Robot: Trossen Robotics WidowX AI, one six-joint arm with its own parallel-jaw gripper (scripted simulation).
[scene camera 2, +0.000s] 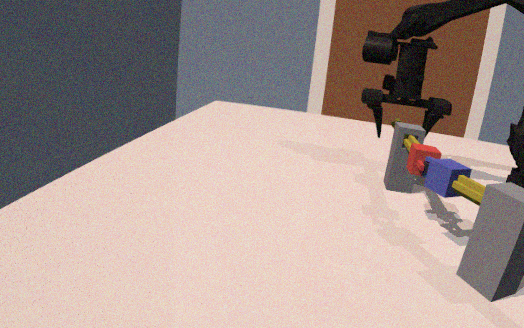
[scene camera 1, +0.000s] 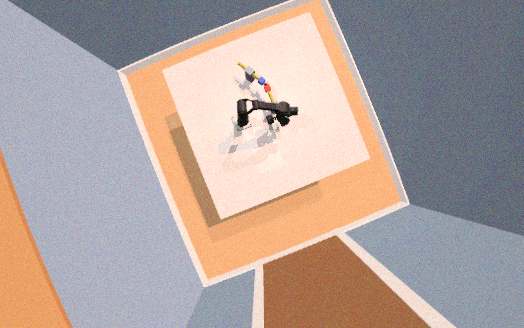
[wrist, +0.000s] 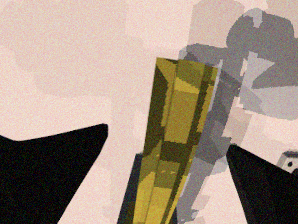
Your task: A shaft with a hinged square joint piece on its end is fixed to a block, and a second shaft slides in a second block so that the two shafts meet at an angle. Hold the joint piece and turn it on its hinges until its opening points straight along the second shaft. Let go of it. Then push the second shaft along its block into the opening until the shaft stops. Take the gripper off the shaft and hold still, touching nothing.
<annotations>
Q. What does my gripper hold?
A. Nothing.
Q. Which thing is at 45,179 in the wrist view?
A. My gripper.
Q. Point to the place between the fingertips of my gripper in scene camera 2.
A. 399,140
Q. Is my gripper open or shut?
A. Open.
</annotations>
